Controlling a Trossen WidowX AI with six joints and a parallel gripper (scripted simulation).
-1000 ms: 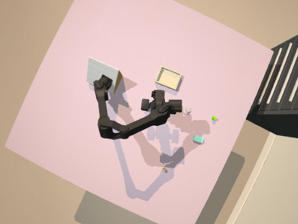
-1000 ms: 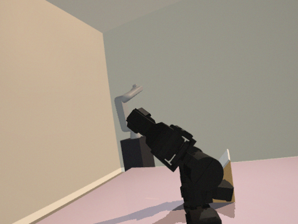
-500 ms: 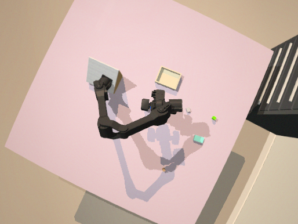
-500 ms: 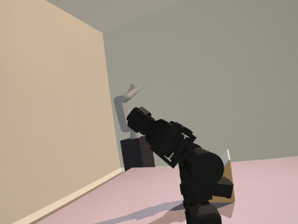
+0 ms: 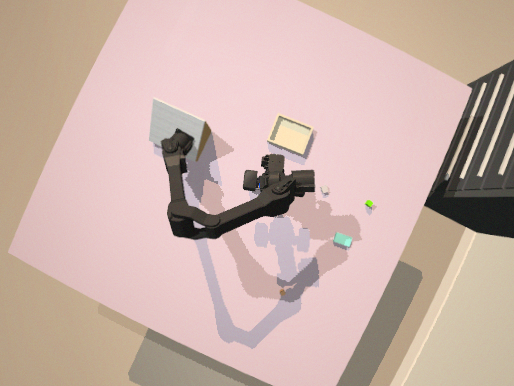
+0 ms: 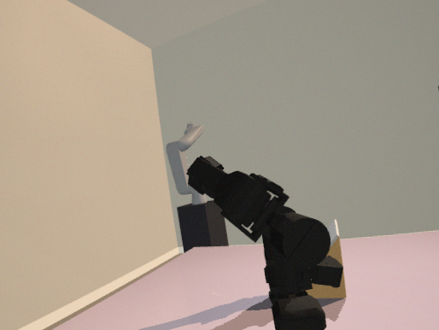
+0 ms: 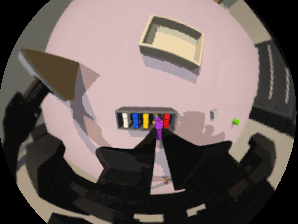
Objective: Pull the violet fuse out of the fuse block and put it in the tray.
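Right now my gripper tip is 18 cm to the right of the beige tray, 7 cm above it and 3 cm past it. Round my gripper tip: violet fuse: 1 cm below; orange piece: 30 cm to the right, 22 cm ahead, 6 cm below; cyan block: 31 cm ahead, 6 cm below, 4 cm to the right.
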